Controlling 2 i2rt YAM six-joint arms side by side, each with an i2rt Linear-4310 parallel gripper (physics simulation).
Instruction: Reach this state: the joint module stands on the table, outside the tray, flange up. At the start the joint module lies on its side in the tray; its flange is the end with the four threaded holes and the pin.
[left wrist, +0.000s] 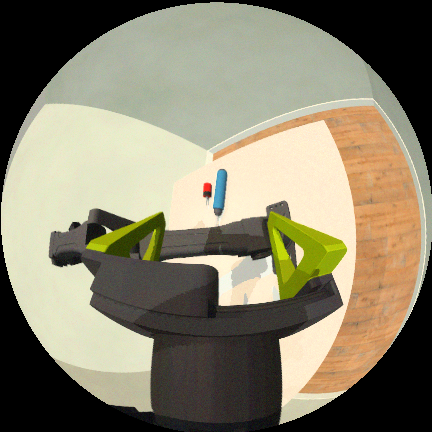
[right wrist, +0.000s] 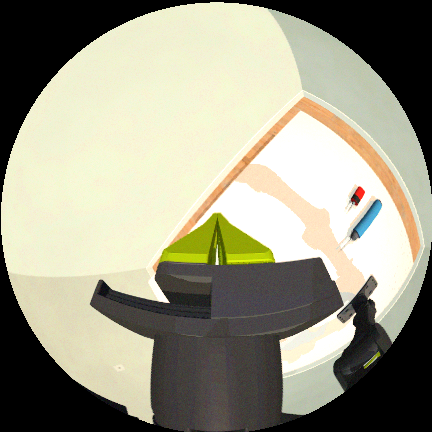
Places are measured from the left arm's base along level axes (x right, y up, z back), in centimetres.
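Pixels of known places: left gripper, fingertip midpoint: (left wrist: 216, 217); right gripper, fingertip midpoint: (right wrist: 216, 218); right arm's base, origin of the base link: (left wrist: 281, 237) (right wrist: 357, 300).
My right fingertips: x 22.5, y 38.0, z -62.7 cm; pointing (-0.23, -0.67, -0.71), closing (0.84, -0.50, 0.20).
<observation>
For each thing: its top centre in the pictures, then the offset to it from my right fingertips. "*": a spot on its surface instead. Level surfaces: height alone.
- table, its level: dy -38.0 cm
- blue-handled tool, surface spot: (right wrist: 368, 219) (left wrist: 215, 191) * dy -33.9, dx +33.2, dz +7.4 cm
- smaller red-handled tool, middle of its top: (right wrist: 356, 198) (left wrist: 203, 193) dy -34.5, dx +30.4, dz +0.1 cm
The joint module and the tray do not show in the left wrist view or the right wrist view. My left gripper is open, with its two green fingers wide apart and no thing between them. My right gripper (right wrist: 216, 218) is shut, its green fingertips together and empty. The table (left wrist: 305, 175) (right wrist: 280, 150) shows beyond the fingers in both views, and both grippers hang above or beside it; their exact height cannot be told.
A blue-handled tool (left wrist: 220, 190) (right wrist: 368, 219) and a smaller red-handled tool (left wrist: 207, 190) (right wrist: 357, 195) lie side by side on the table. A dark arm (left wrist: 200, 242) crosses behind the left fingers. Dark arm parts (right wrist: 365, 320) show at the lower right of the right wrist view.
</observation>
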